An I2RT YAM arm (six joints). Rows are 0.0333 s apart.
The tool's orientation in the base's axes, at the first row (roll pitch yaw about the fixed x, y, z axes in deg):
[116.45, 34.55, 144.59]
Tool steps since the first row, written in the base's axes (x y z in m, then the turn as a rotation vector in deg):
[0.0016, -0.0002, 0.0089, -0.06, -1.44, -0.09]
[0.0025, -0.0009, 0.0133, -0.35, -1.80, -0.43]
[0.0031, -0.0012, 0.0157, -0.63, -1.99, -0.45]
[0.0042, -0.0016, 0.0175, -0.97, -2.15, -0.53]
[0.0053, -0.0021, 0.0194, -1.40, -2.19, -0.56]
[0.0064, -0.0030, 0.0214, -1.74, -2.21, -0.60]
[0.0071, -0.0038, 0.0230, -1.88, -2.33, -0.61]
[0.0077, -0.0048, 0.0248, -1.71, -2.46, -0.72]
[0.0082, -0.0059, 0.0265, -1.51, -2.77, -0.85]
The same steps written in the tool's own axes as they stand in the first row. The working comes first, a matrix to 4 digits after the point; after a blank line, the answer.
The tool's axes in the first row as the columns of a matrix, in the base's axes (used below as rounded here):
[-0.6713, -0.1558, 0.7247]
[0.4772, 0.6572, 0.5833]
[-0.5671, 0.7374, -0.3669]

[-0.0062, 0.0062, -0.0022, -0.60, -1.00, -0.85]
[-0.0097, 0.0088, -0.0036, -0.38, -1.45, -1.15]
[-0.0116, 0.0103, -0.0042, -0.27, -1.54, -1.45]
[-0.0135, 0.0112, -0.0043, -0.07, -1.65, -1.76]
[-0.0156, 0.0121, -0.0045, 0.21, -1.63, -2.09]
[-0.0179, 0.0128, -0.0050, 0.45, -1.62, -2.33]
[-0.0196, 0.0134, -0.0055, 0.50, -1.69, -2.50]
[-0.0215, 0.0139, -0.0063, 0.38, -1.88, -2.41]
[-0.0233, 0.0144, -0.0072, 0.17, -2.21, -2.40]

